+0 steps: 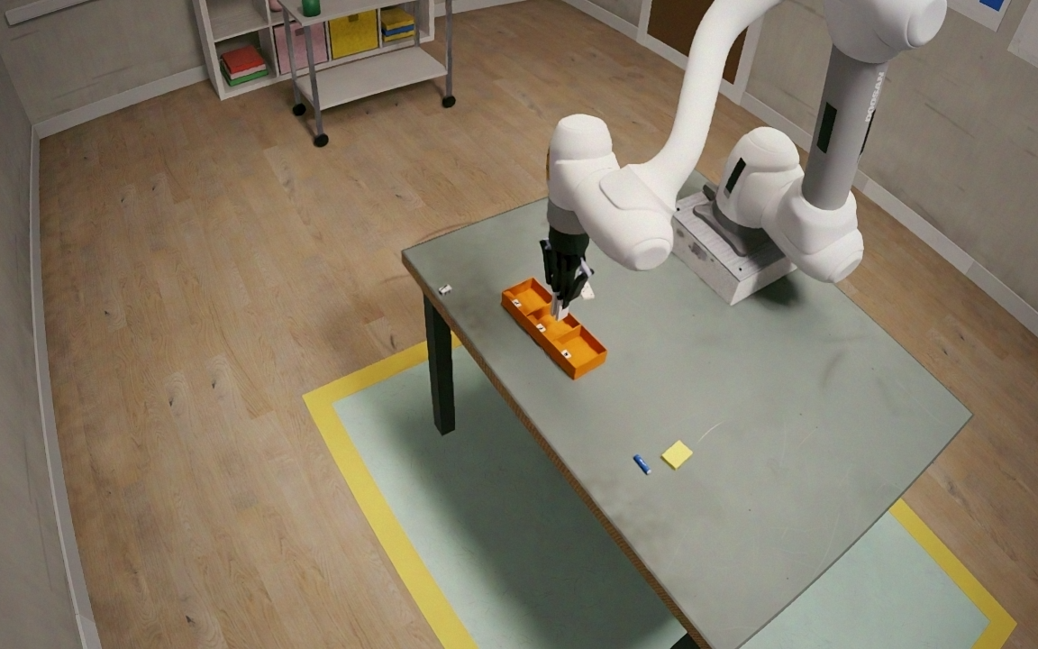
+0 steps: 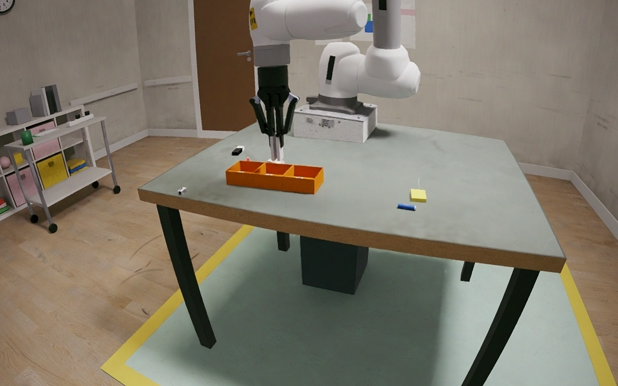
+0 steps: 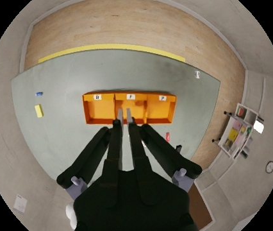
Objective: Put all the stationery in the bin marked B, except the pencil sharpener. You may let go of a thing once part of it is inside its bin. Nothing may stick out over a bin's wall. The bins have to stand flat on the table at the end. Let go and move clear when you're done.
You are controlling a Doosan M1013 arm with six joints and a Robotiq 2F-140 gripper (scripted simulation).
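Right now my hand is 1 cm to the left of the orange bin and 8 cm above it. From my hand the other things lie so: white pencil sharpener: 14 cm ahead, 23 cm to the right, 9 cm below; red piece: 12 cm behind, 17 cm to the right, 10 cm below; flat white piece: 14 cm behind, 8 cm to the right, 10 cm below.
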